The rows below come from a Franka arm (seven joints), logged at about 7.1 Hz.
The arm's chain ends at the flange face. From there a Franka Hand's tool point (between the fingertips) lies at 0.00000 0.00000 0.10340 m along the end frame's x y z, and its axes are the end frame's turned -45 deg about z.
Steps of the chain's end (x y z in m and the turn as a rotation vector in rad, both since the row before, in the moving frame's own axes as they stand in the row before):
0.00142 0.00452 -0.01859 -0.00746 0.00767 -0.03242
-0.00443 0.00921 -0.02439 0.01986 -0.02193 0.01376
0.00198 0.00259 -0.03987 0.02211 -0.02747 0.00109
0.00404 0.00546 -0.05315 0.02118 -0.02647 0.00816
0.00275 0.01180 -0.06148 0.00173 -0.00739 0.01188
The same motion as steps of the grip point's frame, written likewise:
-0.00216 0.00531 -0.01860 -0.01070 0.00015 -0.03242
-0.00978 0.00032 -0.02444 0.02955 -0.00146 0.01376
-0.00082 -0.00039 -0.03993 0.03506 -0.00379 0.00109
-0.00138 0.00323 -0.05321 0.03369 -0.00374 0.00816
-0.00681 0.00962 -0.06148 0.00645 -0.00400 0.01188

